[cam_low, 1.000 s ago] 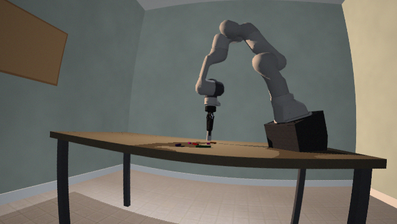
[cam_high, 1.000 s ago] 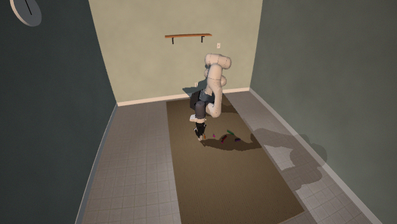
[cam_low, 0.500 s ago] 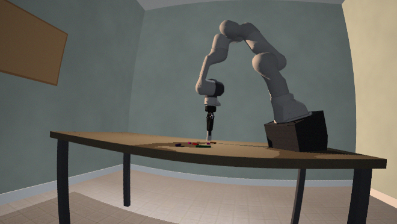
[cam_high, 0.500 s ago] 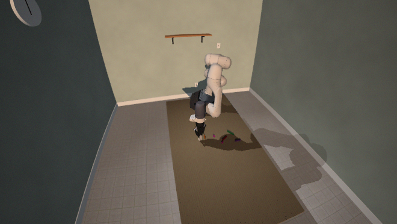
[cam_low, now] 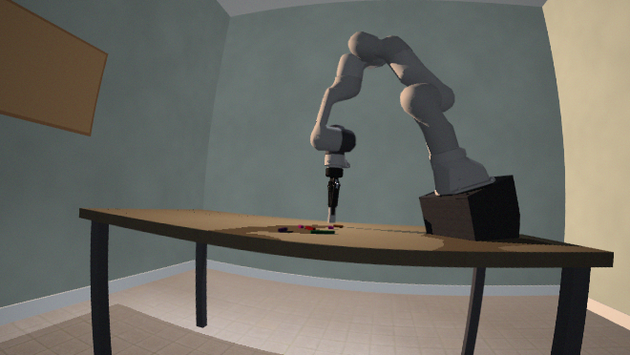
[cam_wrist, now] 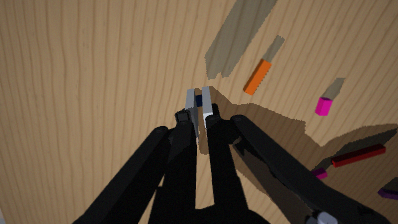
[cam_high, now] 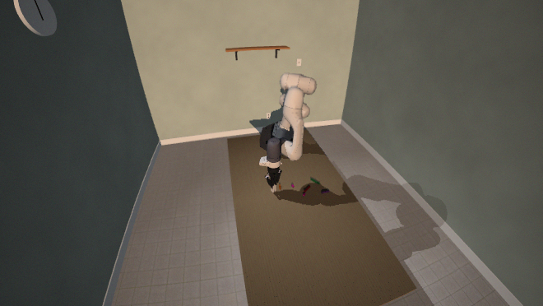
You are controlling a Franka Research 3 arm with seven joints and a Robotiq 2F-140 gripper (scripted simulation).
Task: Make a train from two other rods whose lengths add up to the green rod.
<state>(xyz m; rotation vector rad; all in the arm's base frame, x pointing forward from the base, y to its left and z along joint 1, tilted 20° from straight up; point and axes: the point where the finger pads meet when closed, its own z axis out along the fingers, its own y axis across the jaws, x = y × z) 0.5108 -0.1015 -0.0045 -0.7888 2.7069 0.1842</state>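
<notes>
The blue rod lies 30 mm below my hand. From my hand the other things lie so: orange rod: 50 mm to the left, 50 mm behind, 40 mm below; then red rod: 240 mm to the left, 40 mm below, 10 mm behind; then green rod: 320 mm to the left, 90 mm behind, 40 mm below.
</notes>
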